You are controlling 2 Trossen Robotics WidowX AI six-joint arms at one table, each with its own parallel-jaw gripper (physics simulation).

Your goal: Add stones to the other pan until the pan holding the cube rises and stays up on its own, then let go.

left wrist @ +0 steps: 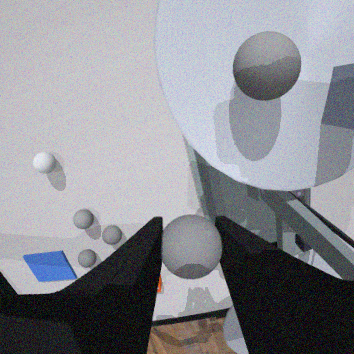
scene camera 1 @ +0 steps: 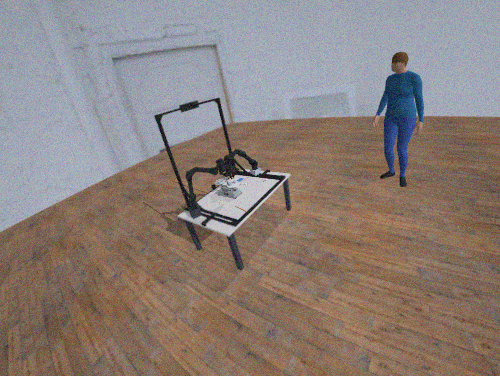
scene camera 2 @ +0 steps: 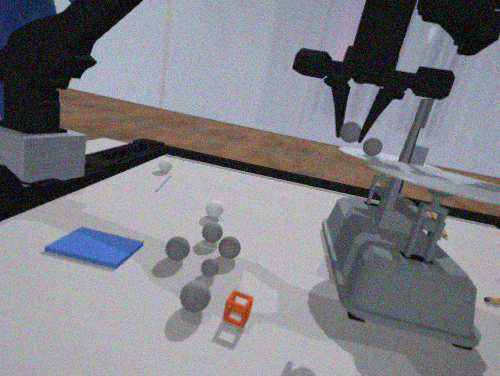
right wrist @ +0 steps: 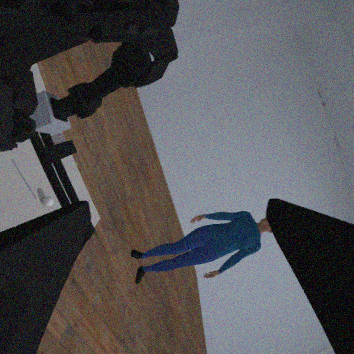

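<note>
My left gripper is shut on a grey stone, above and beside the far pan's near edge. The far pan of the grey-green balance bears a grey stone and a blue-grey cube. The near pan shows in part. My right gripper is open and empty, high and away from the table; its fingers do not show in scene camera 2. Whether either pan moves cannot be told.
Several loose grey stones lie left of the balance, with a white ball behind them. An orange open-frame cube lies in front, a blue pad at left. A person stands away from the table.
</note>
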